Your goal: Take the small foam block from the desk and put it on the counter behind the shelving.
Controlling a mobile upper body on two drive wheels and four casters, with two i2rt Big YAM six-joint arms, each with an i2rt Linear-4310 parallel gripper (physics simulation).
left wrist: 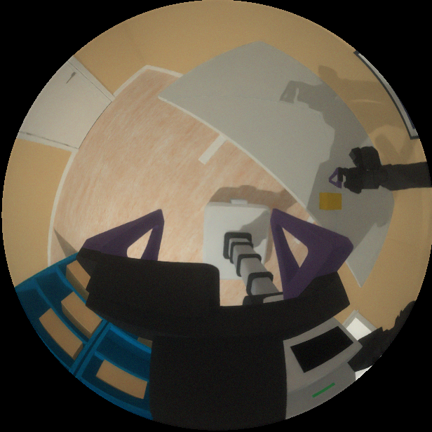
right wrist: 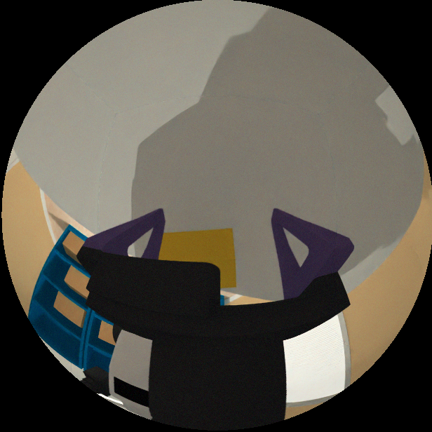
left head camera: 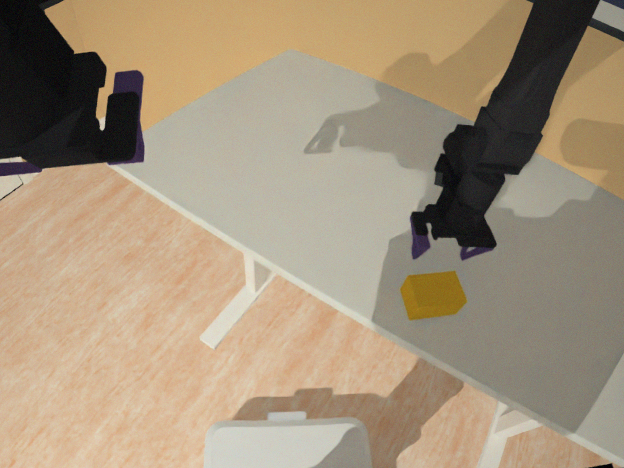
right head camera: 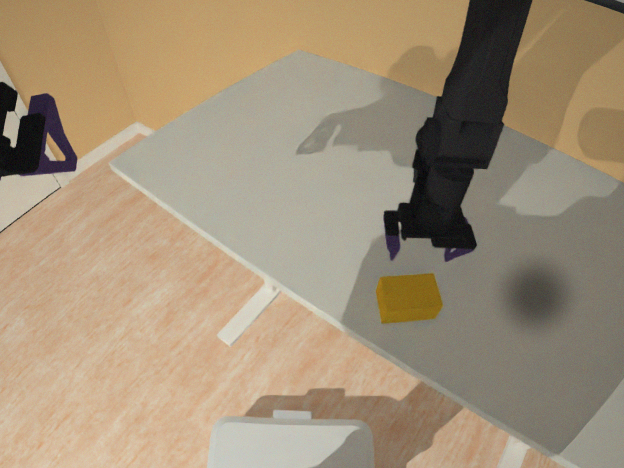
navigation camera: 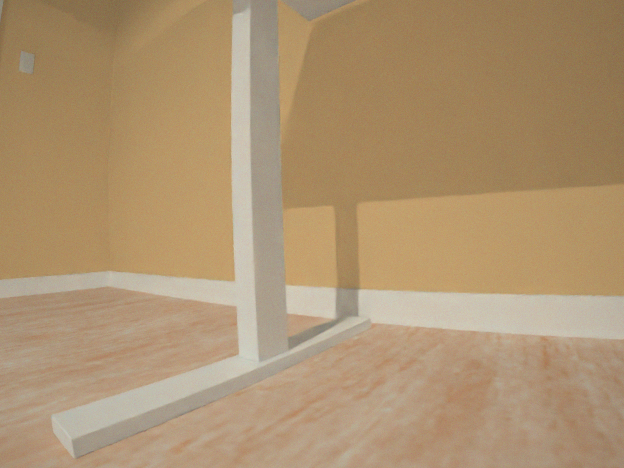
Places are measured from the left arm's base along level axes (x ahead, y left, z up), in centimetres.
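Pixels of known places: left gripper, fingertip midpoint: [left head camera: 90, 159] [right head camera: 36, 169]; right gripper, fingertip midpoint: [left head camera: 437, 257] [right head camera: 418, 258].
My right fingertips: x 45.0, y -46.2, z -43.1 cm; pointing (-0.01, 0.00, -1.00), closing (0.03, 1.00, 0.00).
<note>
Ahead of a thing's pixels: the offset from my right fingertips to its middle. "spot": to the spot under its first point. Level surfaces: height alone.
A yellow foam block {dy +2.7, dx -7.4, dz -0.6 cm} [left head camera: 434, 296] [right head camera: 409, 298] [left wrist: 330, 201] [right wrist: 210, 247] lies on the grey desk {dz -2.9 cm} [left head camera: 216, 166] [right head camera: 216, 166] [left wrist: 215, 95] [right wrist: 300, 150], near its front edge. My right gripper [left head camera: 438, 255] [right head camera: 419, 257] [right wrist: 217, 214] is open and empty above the desk, a little behind the block in the head views. In the right wrist view the block shows beyond the left-hand finger, partly hidden by the gripper's body. My left gripper [left wrist: 216, 214] is open and empty, off the desk's left end and high above the floor. The counter behind the shelving cannot be made out.
Blue shelving [left wrist: 88, 350] [right wrist: 86, 320] with cardboard boxes stands at the lower left of both wrist views. The robot's white base [left head camera: 287, 445] [right head camera: 292, 445] is near the desk. A white desk leg {spot: dy +34.0, dx +48.4, dz -63.5 cm} [navigation camera: 259, 176] and its foot [navigation camera: 151, 403] stand in front of the navigation camera.
</note>
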